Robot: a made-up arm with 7 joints. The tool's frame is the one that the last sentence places.
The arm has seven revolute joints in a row. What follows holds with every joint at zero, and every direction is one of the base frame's. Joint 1 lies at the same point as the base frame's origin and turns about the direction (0, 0.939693, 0.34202). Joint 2 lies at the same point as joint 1 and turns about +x. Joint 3 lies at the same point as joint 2 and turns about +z. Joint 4 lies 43.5 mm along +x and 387.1 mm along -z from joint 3 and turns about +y. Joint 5 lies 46.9 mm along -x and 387.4 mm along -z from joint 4 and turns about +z. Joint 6 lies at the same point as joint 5 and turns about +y. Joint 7 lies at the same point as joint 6 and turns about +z. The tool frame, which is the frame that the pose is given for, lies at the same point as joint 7; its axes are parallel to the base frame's.
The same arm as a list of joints. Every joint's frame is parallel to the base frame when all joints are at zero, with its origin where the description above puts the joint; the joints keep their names.
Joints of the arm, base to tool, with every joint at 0 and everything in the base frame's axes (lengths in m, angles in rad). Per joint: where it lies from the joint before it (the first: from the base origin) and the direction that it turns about. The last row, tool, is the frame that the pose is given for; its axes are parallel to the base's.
joint 1: axis 0 0.9397 0.342 offset 0.0000 0.0000 0.0000
joint 2: axis 1 0 0 offset 0.0000 0.0000 0.0000
joint 3: axis 0 0 1 offset 0.0000 0.0000 0.0000
joint 4: axis 0 1 0 offset 0.0435 0.0000 -0.3871
joint 5: axis 0 0 1 offset -0.0469 0.0000 -0.3874
joint 6: axis 0 1 0 offset 0.0000 0.0000 0.0000
joint 7: axis 0 0 1 offset 0.0000 0.0000 0.0000
tool: offset 0.0000 0.0000 0.0000

